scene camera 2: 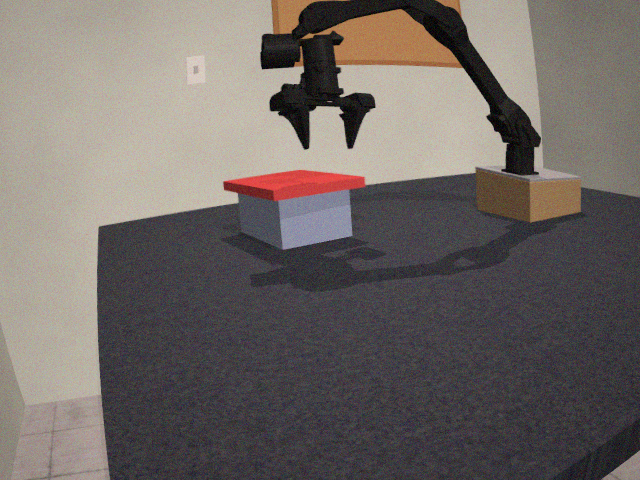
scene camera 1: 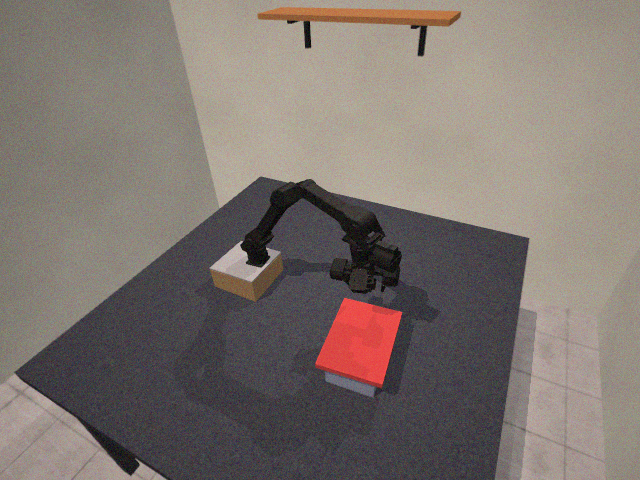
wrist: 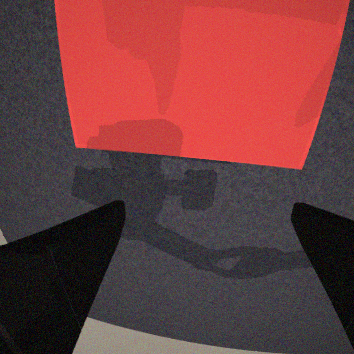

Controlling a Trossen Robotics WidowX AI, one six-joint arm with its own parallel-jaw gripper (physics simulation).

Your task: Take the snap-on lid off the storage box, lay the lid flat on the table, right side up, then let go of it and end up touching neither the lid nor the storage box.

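Note:
The storage box (scene camera 1: 349,384) (scene camera 2: 315,222) is blue-grey and stands upright on the dark table (scene camera 1: 129,351) (scene camera 2: 310,372). Its red lid (scene camera 1: 359,343) (scene camera 2: 292,184) (wrist: 210,85) lies level on top and overhangs the walls. The lid hides the box in the wrist view. My gripper (scene camera 1: 371,289) (scene camera 2: 328,148) (wrist: 208,210) is open and empty, pointing down with the fingers wide apart. Its fingertips are above the lid's height and apart from lid and box. In the wrist view the lid's near edge lies beyond the fingertips, with table showing between them.
The arm's base stands on a wooden block (scene camera 1: 235,286) (scene camera 2: 555,198) with a pale top, apart from the box. A wooden shelf (scene camera 1: 356,16) is high on the wall. An orange-brown board (scene camera 2: 392,46) and a pale switch plate (scene camera 2: 190,77) are on the wall behind.

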